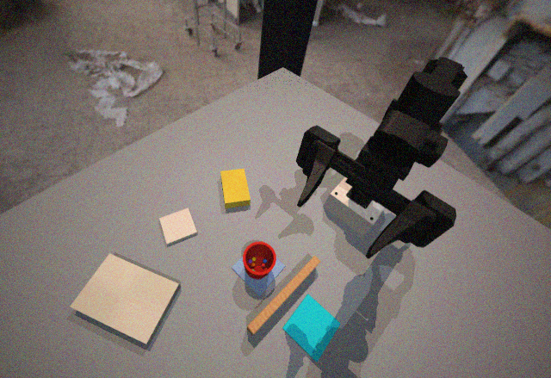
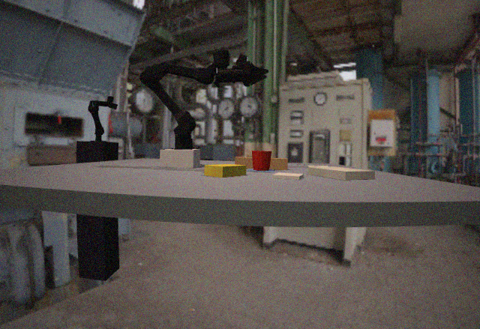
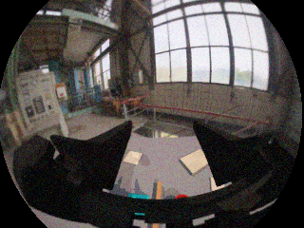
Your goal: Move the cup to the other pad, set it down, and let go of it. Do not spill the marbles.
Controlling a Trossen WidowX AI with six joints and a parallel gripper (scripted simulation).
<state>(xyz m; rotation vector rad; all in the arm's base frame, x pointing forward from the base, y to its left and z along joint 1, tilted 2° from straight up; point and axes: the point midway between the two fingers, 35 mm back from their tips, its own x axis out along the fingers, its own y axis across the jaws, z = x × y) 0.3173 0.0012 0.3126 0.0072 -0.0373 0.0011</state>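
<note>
My gripper tip is now 360 mm above the red cup, 90 mm to the left of it and 20 mm past it. The rest, counted from my gripper tip: light blue pad: 400 mm below, 80 mm to the right, 20 mm behind; then teal pad: 400 mm below, 90 mm to the left, 10 mm behind; then orange bar: 380 mm below, 20 mm behind.
</note>
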